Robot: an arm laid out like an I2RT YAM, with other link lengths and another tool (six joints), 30 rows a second.
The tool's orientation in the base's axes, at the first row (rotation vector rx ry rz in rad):
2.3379 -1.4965 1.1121
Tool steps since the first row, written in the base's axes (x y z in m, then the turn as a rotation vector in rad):
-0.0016 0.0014 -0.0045 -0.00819 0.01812 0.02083
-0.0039 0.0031 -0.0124 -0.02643 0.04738 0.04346
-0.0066 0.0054 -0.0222 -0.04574 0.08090 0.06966
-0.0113 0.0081 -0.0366 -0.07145 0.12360 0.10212
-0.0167 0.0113 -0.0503 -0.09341 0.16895 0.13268
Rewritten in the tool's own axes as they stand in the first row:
-0.0043 0.0018 0.0017 -0.00133 -0.00731 -0.02782
-0.0112 0.0049 0.0054 -0.01180 -0.01216 -0.06742
-0.0199 0.0085 0.0099 -0.02326 -0.01911 -0.11218
-0.0323 0.0147 0.0165 -0.03871 -0.02680 -0.16910
-0.0448 0.0211 0.0220 -0.05646 -0.03844 -0.22407

